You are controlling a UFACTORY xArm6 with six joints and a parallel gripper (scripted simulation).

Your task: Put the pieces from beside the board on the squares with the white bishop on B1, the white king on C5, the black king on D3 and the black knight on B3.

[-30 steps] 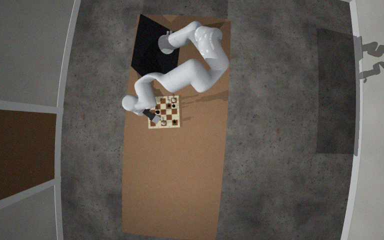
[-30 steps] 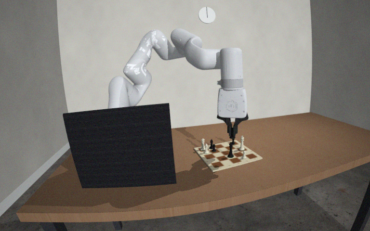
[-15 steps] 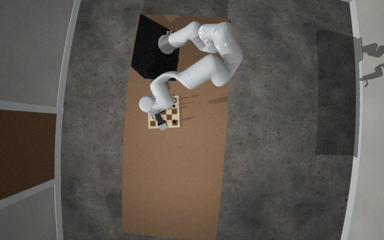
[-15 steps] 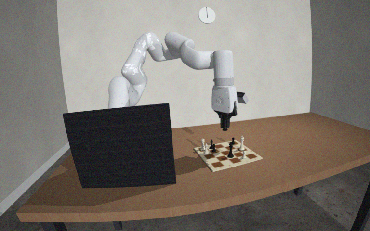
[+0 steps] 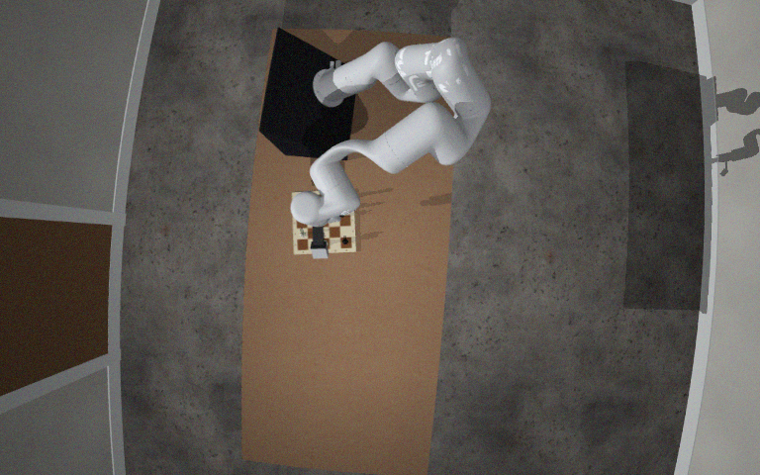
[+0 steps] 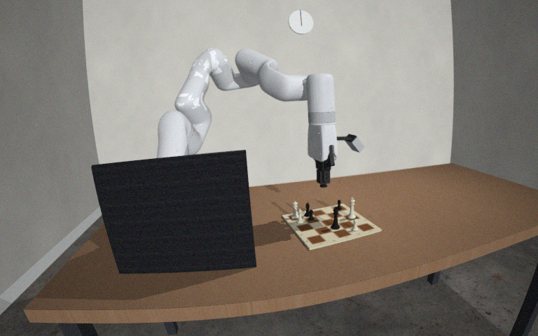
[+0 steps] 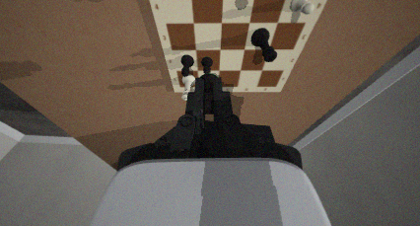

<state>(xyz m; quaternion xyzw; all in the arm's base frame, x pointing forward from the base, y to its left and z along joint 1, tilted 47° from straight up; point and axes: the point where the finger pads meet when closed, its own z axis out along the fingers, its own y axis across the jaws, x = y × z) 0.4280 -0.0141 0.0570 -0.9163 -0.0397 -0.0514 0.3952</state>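
Right now my hand is 13 cm above the chessboard, 4 cm to the left of it and 1 cm short of it. The rest, counted from my hand: white king (10 cm below, 8 cm ahead, 3 cm to the right); black king (10 cm below, 7 cm to the right, 1 cm ahead); white pawn (12 cm below, 11 cm to the right, 5 cm ahead).
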